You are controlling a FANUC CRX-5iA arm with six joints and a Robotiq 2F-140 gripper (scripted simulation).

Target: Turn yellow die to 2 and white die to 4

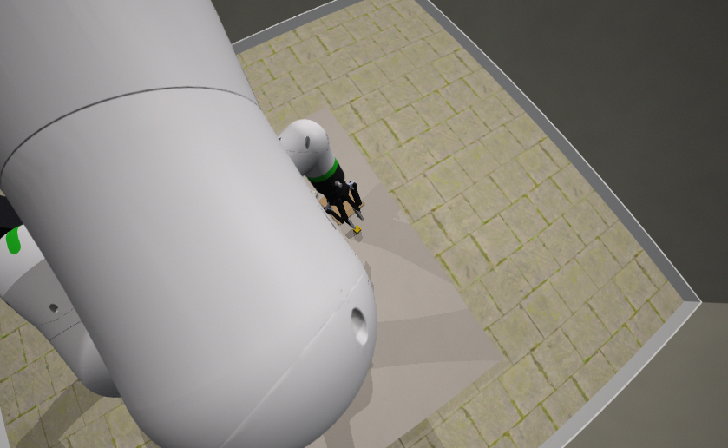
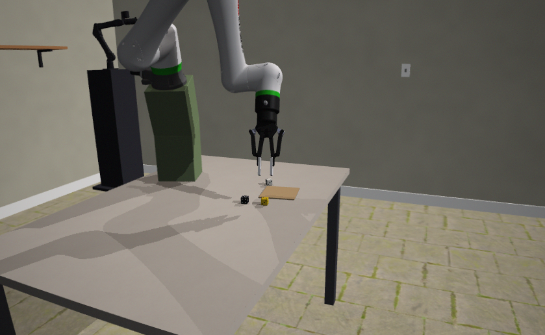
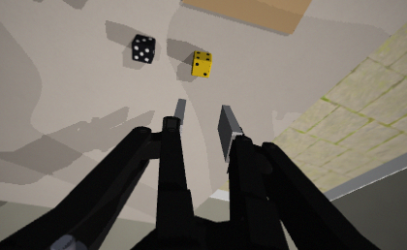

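Now: hand 13 cm above the yellow die and 2 cm to the left of it. Also, from my hand: tan mat: 14 cm below, 12 cm to the left, 1 cm ahead; then white die: 21 cm to the left, 13 cm below, 8 cm behind; then black die: 13 cm below, 8 cm behind, 3 cm to the right.
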